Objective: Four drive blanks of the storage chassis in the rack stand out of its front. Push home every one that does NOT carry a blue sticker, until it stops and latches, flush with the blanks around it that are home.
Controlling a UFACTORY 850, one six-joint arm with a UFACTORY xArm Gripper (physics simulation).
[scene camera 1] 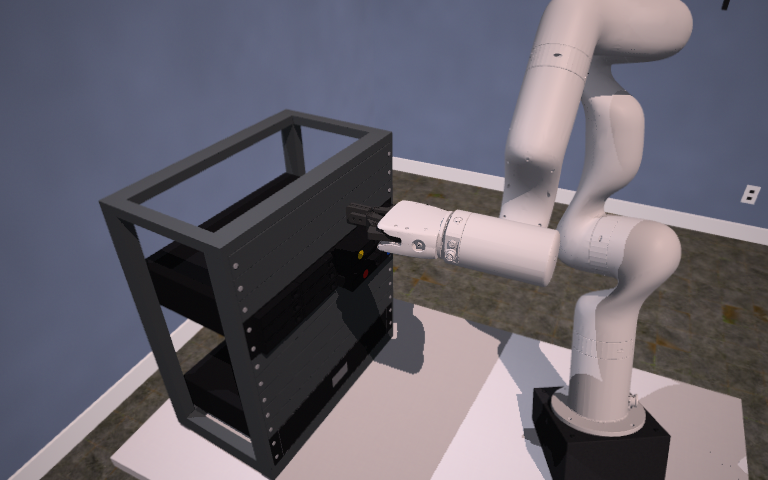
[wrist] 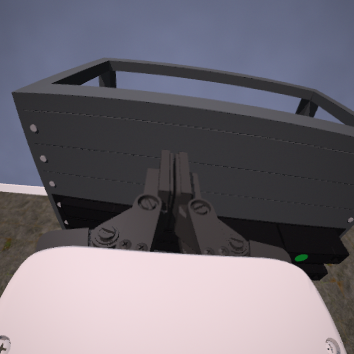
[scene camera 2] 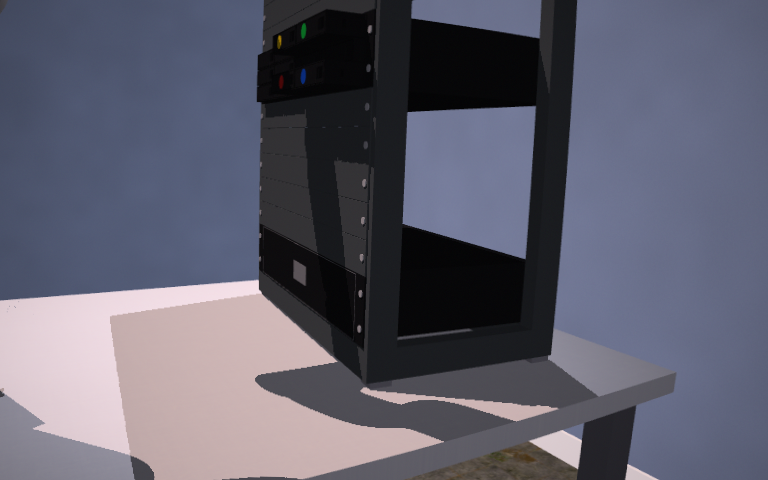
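The dark storage chassis (scene camera 2: 346,62) sits in the upper rack (scene camera 1: 295,189) (scene camera 2: 389,198) (wrist: 175,104). Four blanks stand out of its front in scene camera 2: the yellow-stickered blank (scene camera 2: 279,41) above the red-stickered blank (scene camera 2: 280,82), and the green-stickered blank (scene camera 2: 303,30) above the blue-stickered blank (scene camera 2: 303,76). The yellow (scene camera 1: 360,254) and red (scene camera 1: 365,273) stickers show in scene camera 1; the green sticker (wrist: 301,258) shows lower right in the wrist view. My gripper (scene camera 1: 347,213) (wrist: 170,168) is shut and empty, in front of the grey panels above the chassis. Contact is unclear.
The rack stands on a pale table (scene camera 1: 430,350) (scene camera 2: 186,362). A black lower unit (scene camera 2: 334,294) with a light label sits at its bottom. The arm's black base (scene camera 1: 606,452) is at the right in scene camera 1. Grey filler panels (scene camera 2: 283,169) lie below the chassis.
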